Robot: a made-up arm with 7 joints. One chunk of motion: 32 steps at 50 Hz.
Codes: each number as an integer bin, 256 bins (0 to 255) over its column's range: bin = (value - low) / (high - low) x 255, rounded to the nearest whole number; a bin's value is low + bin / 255 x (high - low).
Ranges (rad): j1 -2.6..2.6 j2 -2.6..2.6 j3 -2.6..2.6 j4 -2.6..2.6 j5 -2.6..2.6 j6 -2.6..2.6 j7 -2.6..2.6
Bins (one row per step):
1: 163 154 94 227 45 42 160
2: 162 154 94 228 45 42 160
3: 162 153 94 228 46 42 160
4: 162 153 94 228 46 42 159
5: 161 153 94 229 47 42 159
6: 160 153 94 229 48 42 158
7: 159 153 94 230 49 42 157
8: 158 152 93 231 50 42 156
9: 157 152 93 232 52 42 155
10: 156 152 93 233 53 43 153
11: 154 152 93 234 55 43 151
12: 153 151 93 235 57 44 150
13: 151 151 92 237 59 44 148
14: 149 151 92 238 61 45 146
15: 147 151 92 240 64 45 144
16: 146 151 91 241 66 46 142
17: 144 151 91 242 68 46 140
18: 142 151 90 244 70 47 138
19: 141 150 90 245 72 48 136
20: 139 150 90 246 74 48 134
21: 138 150 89 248 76 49 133
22: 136 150 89 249 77 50 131
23: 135 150 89 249 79 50 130
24: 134 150 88 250 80 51 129
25: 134 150 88 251 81 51 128
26: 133 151 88 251 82 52 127
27: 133 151 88 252 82 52 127
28: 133 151 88 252 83 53 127
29: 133 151 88 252 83 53 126
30: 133 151 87 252 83 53 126
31: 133 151 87 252 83 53 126
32: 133 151 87 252 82 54 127
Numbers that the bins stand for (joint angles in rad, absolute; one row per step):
1: 0.7239 0.5404 -0.6831 2.0290 -1.6824 -1.7435 0.6627
2: 0.7035 0.5404 -0.6831 2.0494 -1.6824 -1.7435 0.6627
3: 0.7035 0.5200 -0.6831 2.0494 -1.6620 -1.7435 0.6627
4: 0.7035 0.5200 -0.6831 2.0494 -1.6620 -1.7435 0.6424
5: 0.6831 0.5200 -0.6831 2.0698 -1.6416 -1.7435 0.6424
6: 0.6627 0.5200 -0.6831 2.0698 -1.6212 -1.7435 0.6220
7: 0.6424 0.5200 -0.6831 2.0902 -1.6008 -1.7435 0.6016
8: 0.6220 0.4996 -0.7035 2.1106 -1.5804 -1.7435 0.5812
9: 0.6016 0.4996 -0.7035 2.1310 -1.5396 -1.7435 0.5608
10: 0.5812 0.4996 -0.7035 2.1514 -1.5192 -1.7231 0.5200
11: 0.5404 0.4996 -0.7035 2.1718 -1.4784 -1.7231 0.4792
12: 0.5200 0.4792 -0.7035 2.1922 -1.4376 -1.7027 0.4588
13: 0.4792 0.4792 -0.7239 2.2329 -1.3969 -1.7027 0.4180
14: 0.4384 0.4792 -0.7239 2.2533 -1.3561 -1.6824 0.3773
15: 0.3976 0.4792 -0.7239 2.2941 -1.2949 -1.6824 0.3365
16: 0.3773 0.4792 -0.7443 2.3145 -1.2541 -1.6620 0.2957
17: 0.3365 0.4792 -0.7443 2.3349 -1.2133 -1.6620 0.2549
18: 0.2957 0.4792 -0.7647 2.3757 -1.1725 -1.6416 0.2141
19: 0.2753 0.4588 -0.7647 2.3961 -1.1318 -1.6212 0.1733
20: 0.2345 0.4588 -0.7647 2.4165 -1.0910 -1.6212 0.1325
21: 0.2141 0.4588 -0.7851 2.4573 -1.0502 -1.6008 0.1122
22: 0.1733 0.4588 -0.7851 2.4776 -1.0298 -1.5804 0.0714
23: 0.1529 0.4588 -0.7851 2.4776 -0.9890 -1.5804 0.0510
24: 0.1325 0.4588 -0.8055 2.4980 -0.9686 -1.5600 0.0306
25: 0.1325 0.4588 -0.8055 2.5184 -0.9482 -1.5600 0.0102
26: 0.1122 0.4792 -0.8055 2.5184 -0.9278 -1.5396 -0.0102
27: 0.1122 0.4792 -0.8055 2.5388 -0.9278 -1.5396 -0.0102
28: 0.1122 0.4792 -0.8055 2.5388 -0.9075 -1.5192 -0.0102
29: 0.1122 0.4792 -0.8055 2.5388 -0.9075 -1.5192 -0.0306
30: 0.1122 0.4792 -0.8259 2.5388 -0.9075 -1.5192 -0.0306
31: 0.1122 0.4792 -0.8259 2.5388 -0.9075 -1.5192 -0.0306
32: 0.1122 0.4792 -0.8259 2.5388 -0.9278 -1.4988 -0.0102

